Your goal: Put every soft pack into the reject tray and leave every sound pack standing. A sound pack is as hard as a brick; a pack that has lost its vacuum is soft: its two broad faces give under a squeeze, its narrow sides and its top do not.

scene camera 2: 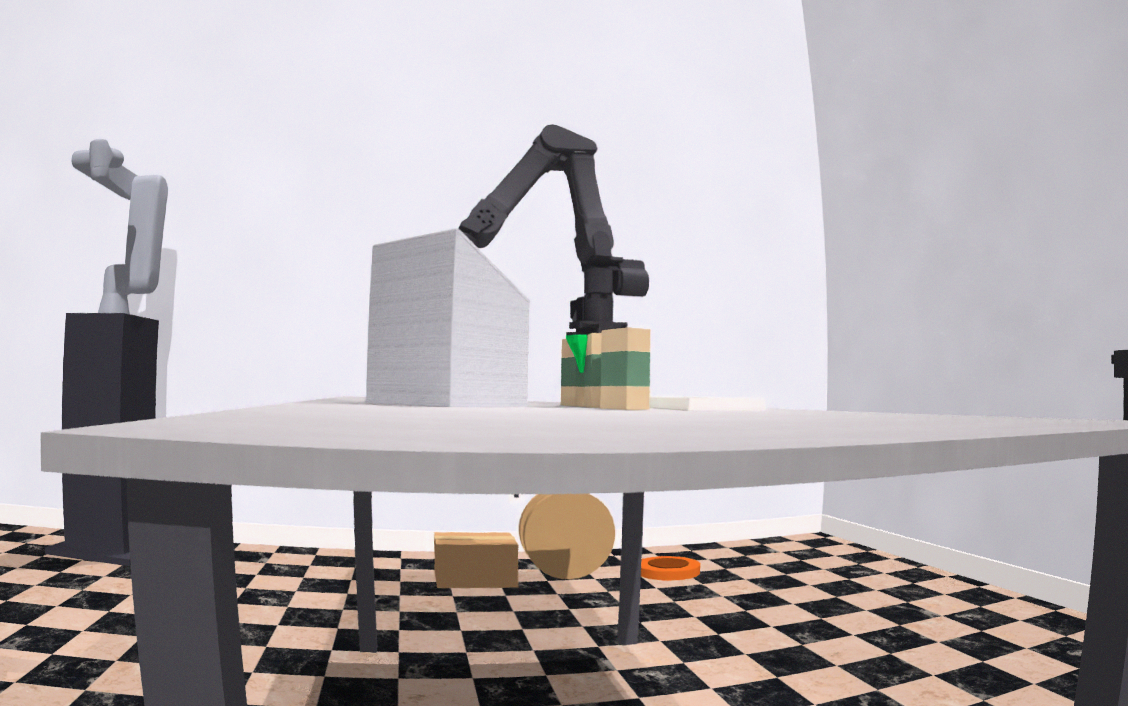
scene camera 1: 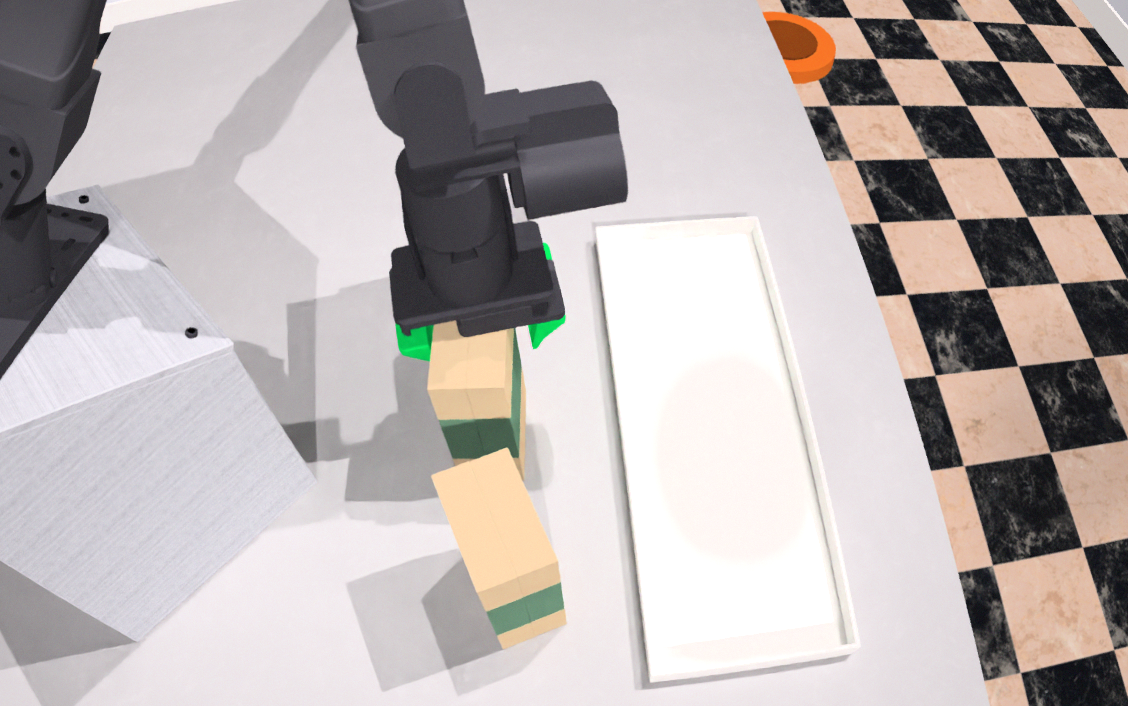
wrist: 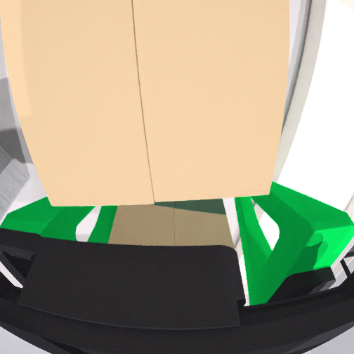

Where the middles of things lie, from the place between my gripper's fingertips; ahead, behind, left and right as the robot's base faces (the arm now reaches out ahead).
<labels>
Right now the white reject tray (scene camera 1: pixel 739 565) is 18 cm ahead of my hand, 2 cm to the right of it and 6 cm below it.
</labels>
